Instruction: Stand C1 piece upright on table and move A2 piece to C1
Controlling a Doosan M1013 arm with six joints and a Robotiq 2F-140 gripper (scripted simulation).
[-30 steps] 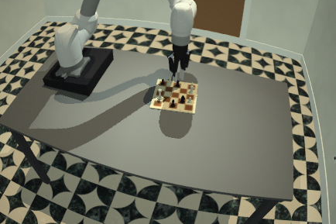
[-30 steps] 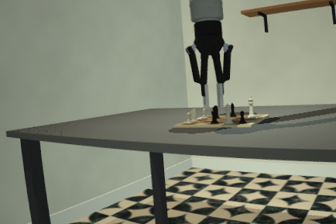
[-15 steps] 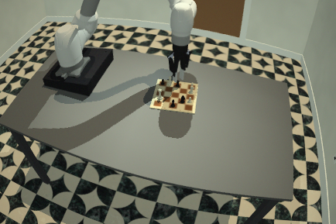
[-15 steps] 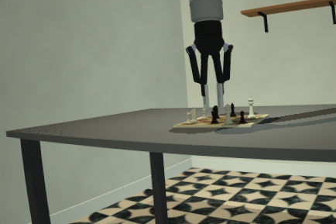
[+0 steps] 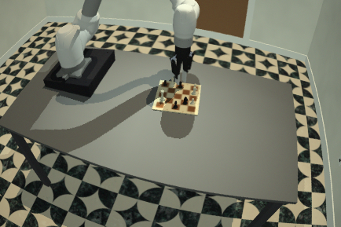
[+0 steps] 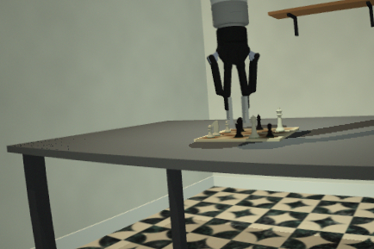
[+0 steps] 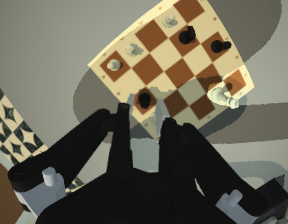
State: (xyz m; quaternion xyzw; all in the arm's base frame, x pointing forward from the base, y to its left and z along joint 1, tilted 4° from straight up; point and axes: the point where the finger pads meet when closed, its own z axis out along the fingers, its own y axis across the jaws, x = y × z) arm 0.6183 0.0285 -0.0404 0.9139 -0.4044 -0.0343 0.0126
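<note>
The chessboard lies 7 cm to the right of my hand and 7 cm below it.
</note>
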